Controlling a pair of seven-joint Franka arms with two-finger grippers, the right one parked.
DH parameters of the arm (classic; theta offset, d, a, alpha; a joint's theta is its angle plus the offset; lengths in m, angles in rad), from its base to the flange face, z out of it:
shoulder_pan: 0 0.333 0 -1.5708
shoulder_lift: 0 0 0 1.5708
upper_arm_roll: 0 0.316 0.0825 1.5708
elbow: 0 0 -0.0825 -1.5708
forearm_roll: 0 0.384 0 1.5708
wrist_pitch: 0 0 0.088 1.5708
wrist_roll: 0 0.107 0 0
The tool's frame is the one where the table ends.
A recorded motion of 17 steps. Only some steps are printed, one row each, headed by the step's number.
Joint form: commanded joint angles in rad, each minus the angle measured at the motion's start. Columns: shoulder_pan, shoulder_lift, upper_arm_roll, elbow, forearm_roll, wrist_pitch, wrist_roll.
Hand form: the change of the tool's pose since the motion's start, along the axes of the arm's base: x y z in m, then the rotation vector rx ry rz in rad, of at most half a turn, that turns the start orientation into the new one. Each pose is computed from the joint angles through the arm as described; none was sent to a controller.
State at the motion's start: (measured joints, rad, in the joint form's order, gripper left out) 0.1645 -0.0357 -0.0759 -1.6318 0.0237 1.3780 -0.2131
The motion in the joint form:
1: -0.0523 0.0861 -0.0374 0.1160 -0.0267 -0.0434 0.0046
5: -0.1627 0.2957 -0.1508 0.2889 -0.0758 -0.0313 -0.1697
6: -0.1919 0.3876 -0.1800 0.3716 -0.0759 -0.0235 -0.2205
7: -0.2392 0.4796 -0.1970 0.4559 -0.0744 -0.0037 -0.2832
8: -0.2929 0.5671 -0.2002 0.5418 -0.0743 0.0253 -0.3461
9: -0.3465 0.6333 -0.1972 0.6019 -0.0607 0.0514 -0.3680
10: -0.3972 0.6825 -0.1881 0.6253 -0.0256 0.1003 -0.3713
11: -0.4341 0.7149 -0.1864 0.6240 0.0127 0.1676 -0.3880
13: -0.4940 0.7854 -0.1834 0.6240 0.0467 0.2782 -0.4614
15: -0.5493 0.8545 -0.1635 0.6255 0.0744 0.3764 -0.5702
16: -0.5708 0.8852 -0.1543 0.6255 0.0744 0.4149 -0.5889
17: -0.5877 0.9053 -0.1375 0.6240 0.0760 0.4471 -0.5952
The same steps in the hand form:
1: 0.0252 -0.0475 0.0036 -0.0367 0.0115 -0.0934
5: 0.0736 -0.1717 -0.0355 -0.0939 0.0446 -0.1403
6: 0.0921 -0.2029 -0.0525 -0.1102 0.0510 -0.1415
7: 0.1083 -0.2395 -0.0706 -0.1238 0.0469 -0.1333
8: 0.1225 -0.2746 -0.0873 -0.1379 0.0306 -0.1146
9: 0.1295 -0.3065 -0.1038 -0.1391 0.0150 -0.1326
10: 0.1341 -0.3342 -0.1254 -0.1185 -0.0140 -0.1644
11: 0.1369 -0.3579 -0.1448 -0.0979 -0.0553 -0.1799
13: 0.1379 -0.4002 -0.1881 -0.0841 -0.0977 -0.1589
15: 0.1376 -0.4323 -0.2328 -0.0583 -0.1335 -0.0908
16: 0.1360 -0.4449 -0.2535 -0.0589 -0.1395 -0.0846
17: 0.1366 -0.4506 -0.2681 -0.0538 -0.1521 -0.0833

